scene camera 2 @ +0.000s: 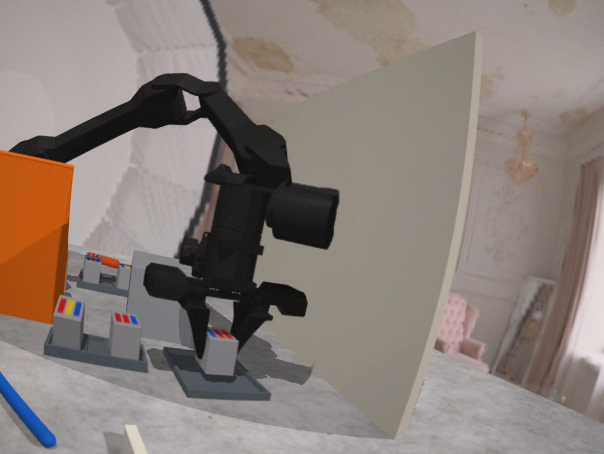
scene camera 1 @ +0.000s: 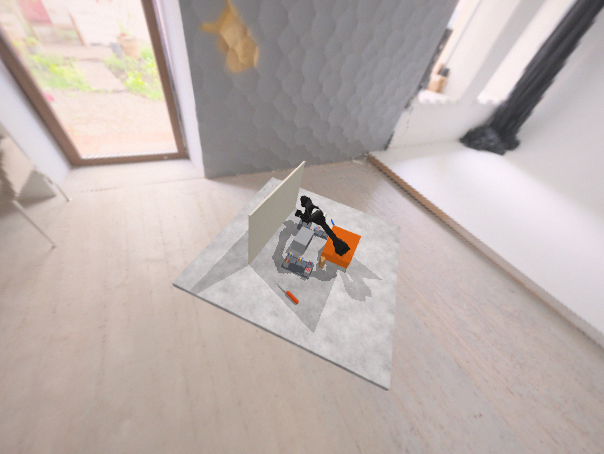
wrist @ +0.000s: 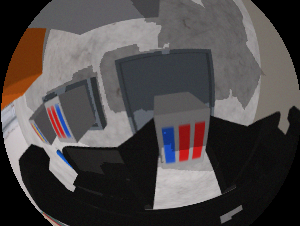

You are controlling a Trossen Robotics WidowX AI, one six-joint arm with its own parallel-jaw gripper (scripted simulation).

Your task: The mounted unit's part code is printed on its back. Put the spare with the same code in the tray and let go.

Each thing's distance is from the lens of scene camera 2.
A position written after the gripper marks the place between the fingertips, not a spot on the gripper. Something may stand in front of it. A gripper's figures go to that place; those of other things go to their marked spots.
gripper [scene camera 2: 214, 359]: 52 cm
spare block [scene camera 2: 219, 358]: 49 cm
dark grey tray [scene camera 2: 195, 383]: 49 cm
